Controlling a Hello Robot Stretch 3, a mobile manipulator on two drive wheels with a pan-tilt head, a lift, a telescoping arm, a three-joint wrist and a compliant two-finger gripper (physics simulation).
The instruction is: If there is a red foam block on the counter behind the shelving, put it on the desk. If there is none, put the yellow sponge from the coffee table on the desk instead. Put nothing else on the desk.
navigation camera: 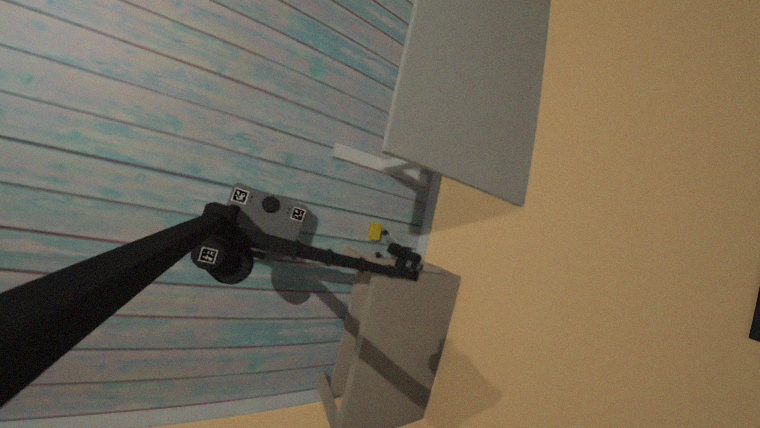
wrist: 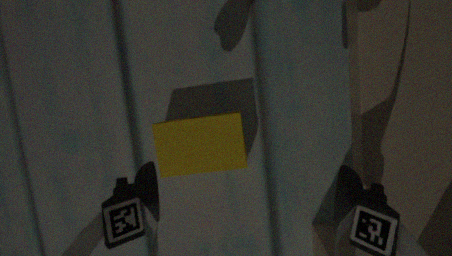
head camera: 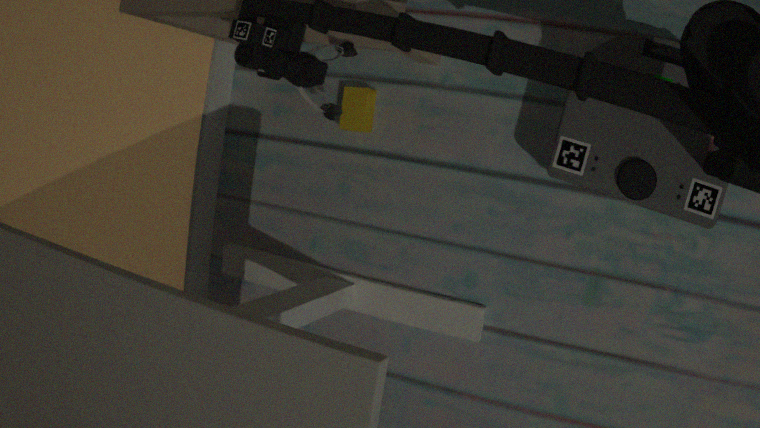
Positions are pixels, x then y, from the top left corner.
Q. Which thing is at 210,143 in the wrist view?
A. A yellow sponge.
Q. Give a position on a yellow sponge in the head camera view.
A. At 358,103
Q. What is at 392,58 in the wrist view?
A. A coffee table.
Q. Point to the gripper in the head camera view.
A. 344,82
